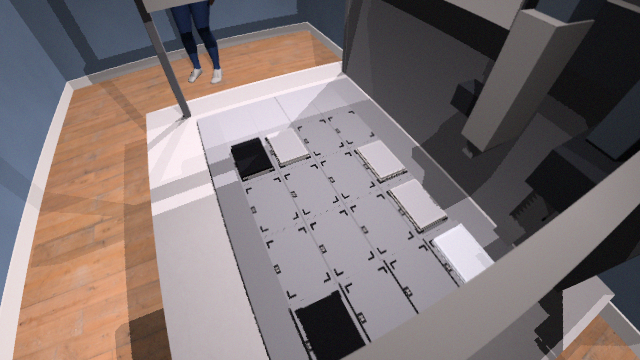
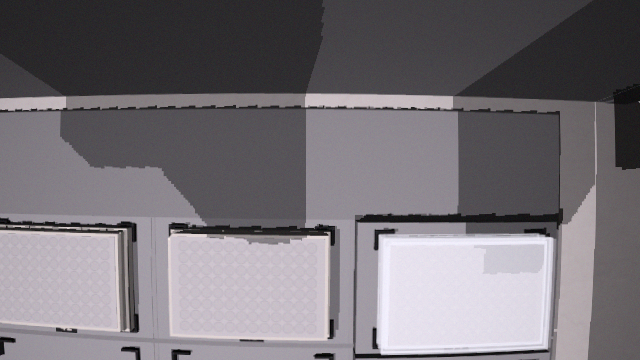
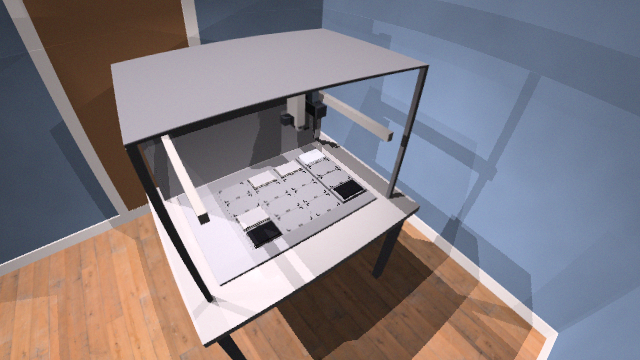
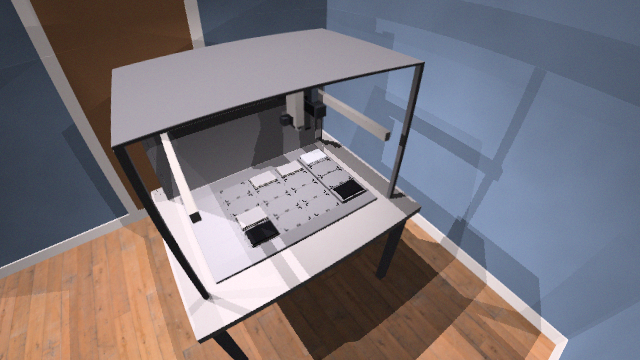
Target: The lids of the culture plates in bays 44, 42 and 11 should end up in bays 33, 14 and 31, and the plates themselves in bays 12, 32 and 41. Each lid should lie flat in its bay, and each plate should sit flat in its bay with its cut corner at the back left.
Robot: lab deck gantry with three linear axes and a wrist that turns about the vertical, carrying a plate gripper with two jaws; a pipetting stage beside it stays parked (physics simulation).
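Places are measured from the robot's base along level axes (x back, y up, z left), in millimetres.
Pixels of known places: gripper, fingertip midpoint: [image 1: 520,224] [image 3: 311,132] [image 4: 312,133]; robot's base at its link origin: [image 1: 232,149] [image 3: 256,247] [image 4: 253,246].
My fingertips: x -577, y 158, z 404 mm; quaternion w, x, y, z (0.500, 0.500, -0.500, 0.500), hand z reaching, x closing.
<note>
Ahead of a thing's pixels: the offset from my fingertips to its middle.
Two white plates with round well patterns {dx +349, dy -151, dz -40 mm} [image 2: 55,280] {dx +185, dy -151, dz -40 mm} [image 2: 247,287] [image 1: 381,160] [image 1: 419,204] lie in the back row. A brighter white plate {dx +21, dy -131, dz -40 mm} [image 2: 465,295] [image 1: 462,252] [image 3: 312,156] lies at the back right. A black plate {dx +21, dy -139, dz -361 mm} [image 1: 332,325] [image 3: 349,190] lies front right, another black plate {dx +513, dy -145, dz -361 mm} [image 1: 252,157] [image 3: 264,233] front left, with a white plate {dx +513, dy -151, dz -254 mm} [image 1: 288,145] [image 3: 253,217] behind it. Which carry lids, and their cut corners, I cannot tell. My gripper [image 1: 470,149] [image 3: 302,129] hangs high near the back, well above the deck, carrying no plate; its jaws are too small to judge.
The parked pipetting stage [image 1: 560,175] [image 3: 317,109] hangs beside the pale gantry post [image 1: 522,80] [image 3: 296,110]. Corner brackets mark the bays. A pale beam [image 3: 182,175] runs along the left side, another beam [image 3: 360,117] along the right. Frame posts [image 3: 409,135] stand at the deck's corners.
</note>
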